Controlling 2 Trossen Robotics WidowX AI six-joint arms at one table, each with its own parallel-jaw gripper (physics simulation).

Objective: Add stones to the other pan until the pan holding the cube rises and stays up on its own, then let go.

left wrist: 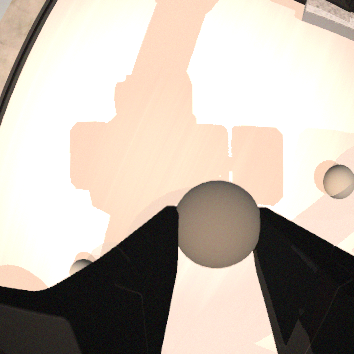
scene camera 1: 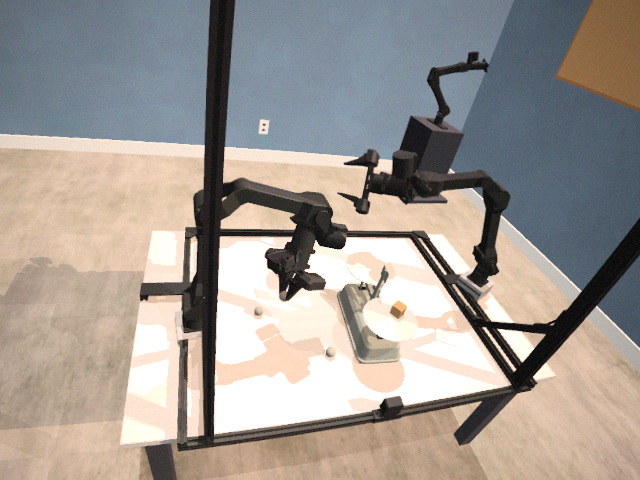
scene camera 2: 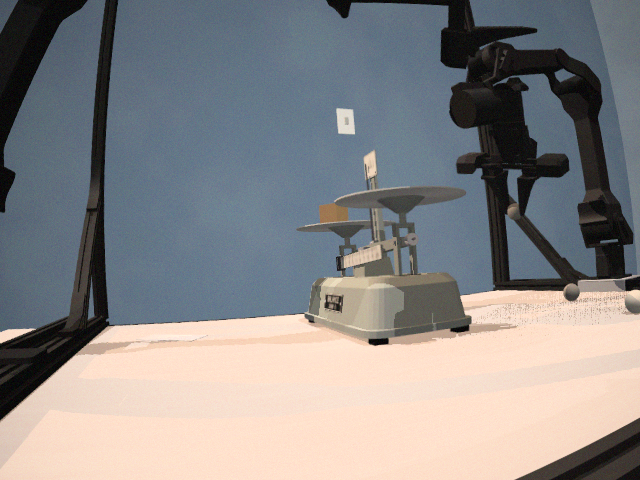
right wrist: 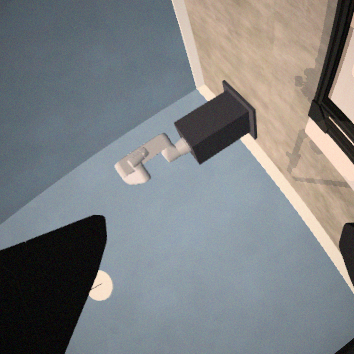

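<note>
My left gripper is shut on a grey round stone, raised above the table beside the balance. An orange cube sits on one pan of the grey-green balance. In scene camera 2 this pan is lower than the other pan, on which no stone shows. One loose stone and another stone lie on the table. My right gripper is open and empty, high behind the balance.
A black frame surrounds the table, with a tall upright post at the left. A small black box sits on the front rail. The balance's upright pointer stands between the pans. Another arm stands on a dark pedestal beyond the table.
</note>
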